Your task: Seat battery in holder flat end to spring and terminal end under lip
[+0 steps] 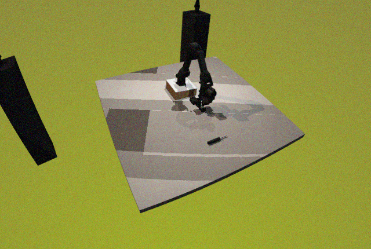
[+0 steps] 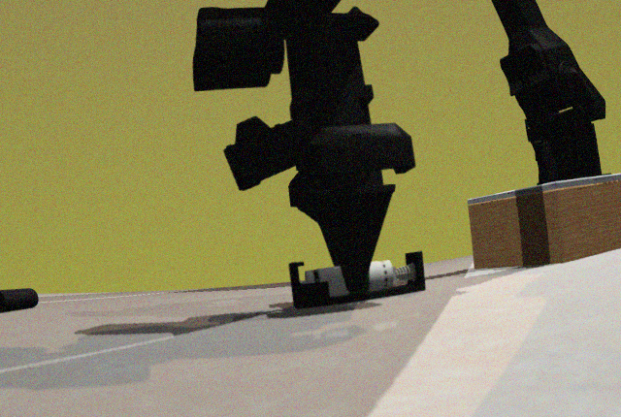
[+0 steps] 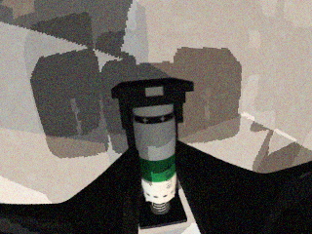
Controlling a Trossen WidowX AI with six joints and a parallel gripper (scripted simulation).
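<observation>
Now: gripper tip 10 mm below the battery. From my gripper tip the other things lie so: black screwdriver 310 mm ahead, 110 mm to the right.
</observation>
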